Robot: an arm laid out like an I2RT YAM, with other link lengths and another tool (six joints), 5 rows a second.
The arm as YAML. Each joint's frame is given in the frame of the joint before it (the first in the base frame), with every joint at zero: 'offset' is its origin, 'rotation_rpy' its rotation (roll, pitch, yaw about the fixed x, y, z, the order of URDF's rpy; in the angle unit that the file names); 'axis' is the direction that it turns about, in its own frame. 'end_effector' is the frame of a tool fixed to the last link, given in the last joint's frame.
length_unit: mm
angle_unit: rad
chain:
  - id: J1
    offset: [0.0, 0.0, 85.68]
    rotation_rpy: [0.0, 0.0, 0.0]
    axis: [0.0, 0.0, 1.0]
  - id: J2
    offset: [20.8, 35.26, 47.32]
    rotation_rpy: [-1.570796, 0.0, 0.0]
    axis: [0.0, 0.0, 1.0]
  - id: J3
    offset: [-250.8, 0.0, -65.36]
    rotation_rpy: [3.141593, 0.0, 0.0]
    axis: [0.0, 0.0, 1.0]
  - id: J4
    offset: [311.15, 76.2, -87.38]
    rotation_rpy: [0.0, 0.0, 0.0]
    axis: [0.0, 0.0, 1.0]
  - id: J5
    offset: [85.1, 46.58, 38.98]
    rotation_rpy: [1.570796, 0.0, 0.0]
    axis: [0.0, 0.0, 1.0]
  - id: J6
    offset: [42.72, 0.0, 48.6]
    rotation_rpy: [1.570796, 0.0, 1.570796]
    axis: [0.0, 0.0, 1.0]
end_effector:
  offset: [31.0, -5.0, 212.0]
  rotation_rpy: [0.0, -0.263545, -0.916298]
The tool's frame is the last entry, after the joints.
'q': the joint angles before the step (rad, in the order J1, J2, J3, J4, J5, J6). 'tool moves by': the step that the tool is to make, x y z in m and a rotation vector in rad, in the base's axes. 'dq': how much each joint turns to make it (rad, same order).
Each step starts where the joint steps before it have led.
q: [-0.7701 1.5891 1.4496 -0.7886 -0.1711 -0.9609]
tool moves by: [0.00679 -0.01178 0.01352 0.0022 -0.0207 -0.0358]
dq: [-0.0009 0.0376 0.0693 -0.0121 0.0085 0.0380]
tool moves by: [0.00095 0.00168 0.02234 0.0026 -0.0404 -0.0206]
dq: [0.0005 -0.0235 0.0227 -0.0131 -0.0101 0.0357]
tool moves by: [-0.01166 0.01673 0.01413 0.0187 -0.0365 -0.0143]
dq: [-0.0008 -0.0884 -0.0575 -0.0112 -0.0208 0.0361]
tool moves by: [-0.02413 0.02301 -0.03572 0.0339 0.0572 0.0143]
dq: [-0.0003 -0.0798 -0.1372 -0.0114 0.0029 -0.0215]
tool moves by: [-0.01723 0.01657 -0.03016 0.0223 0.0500 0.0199]
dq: [0.0003 -0.0466 -0.0980 -0.0051 0.0040 -0.0274]
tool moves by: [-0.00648 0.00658 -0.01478 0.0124 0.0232 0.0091]
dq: [0.0005 -0.0110 -0.0384 0.0000 0.0014 -0.0114]
